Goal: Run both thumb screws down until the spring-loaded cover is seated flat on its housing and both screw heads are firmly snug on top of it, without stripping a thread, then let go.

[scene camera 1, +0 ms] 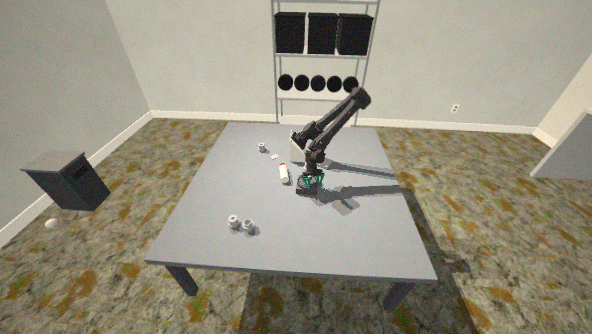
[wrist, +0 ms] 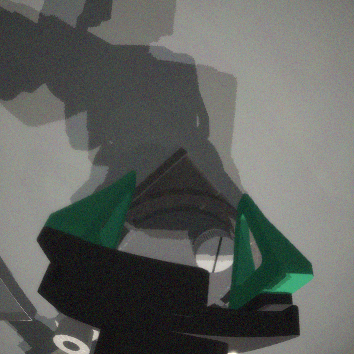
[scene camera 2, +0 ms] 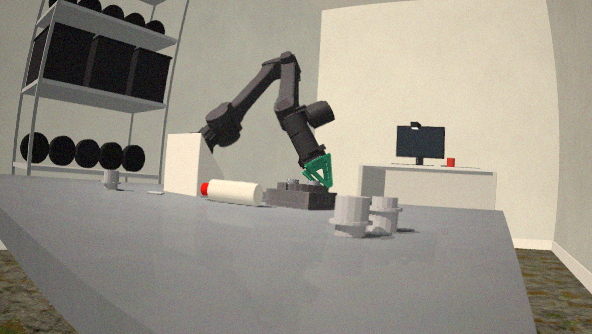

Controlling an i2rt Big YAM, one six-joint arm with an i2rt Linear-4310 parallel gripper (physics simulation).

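Where they show: gripper, fingertip midpoint: [scene camera 1: 314, 187] [wrist: 188, 188] [scene camera 2: 328, 189]; arm's base, origin of the base link: [scene camera 1: 297, 141] [scene camera 2: 193, 153].
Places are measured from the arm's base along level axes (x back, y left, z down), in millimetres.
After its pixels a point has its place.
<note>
The dark square housing [scene camera 1: 303, 191] @[x -379, y 105, z 92 mm] [scene camera 2: 294, 198] @[x -343, y 57, z 94 mm] [wrist: 184, 172] @[x -364, y 174, z 76 mm] sits on the table, with the grey round cover [wrist: 157, 246] @[x -316, y 146, z 64 mm] inside its raised ring. One slotted thumb screw head [wrist: 214, 255] @[x -346, y 121, z 50 mm] shows between the fingers, close to the right finger. In scene camera 2 a screw head [scene camera 2: 292, 184] @[x -333, y 58, z 62 mm] stands up at the left, and another [scene camera 2: 314, 183] @[x -357, y 109, z 57 mm] is by the fingers. My gripper [scene camera 1: 313, 182] @[x -359, y 165, z 69 mm] [scene camera 2: 321, 183] @[x -359, y 165, z 69 mm] [wrist: 188, 188] @[x -359, y 165, z 69 mm] is open, its green fingers low over the housing and well apart. The gripper body hides part of the cover and the other screw in the wrist view. How flat the cover sits cannot be told.
A white bottle with a red cap [scene camera 1: 284, 174] @[x -283, y -31, z 67 mm] [scene camera 2: 235, 192] @[x -271, y -61, z 89 mm] lies beside the housing. Two grey flanged cylinders [scene camera 1: 233, 222] @[x -678, y -198, z 73 mm] [scene camera 1: 248, 226] @[x -684, y -118, z 75 mm] stand near the front left; another [scene camera 1: 261, 147] @[x -14, y -265, z 79 mm] stands at the back. A white block [scene camera 1: 297, 150] @[x -81, y 12, z 19 mm] [scene camera 2: 182, 164] @[x -20, y -50, z 35 mm] stands by the arm's base.
</note>
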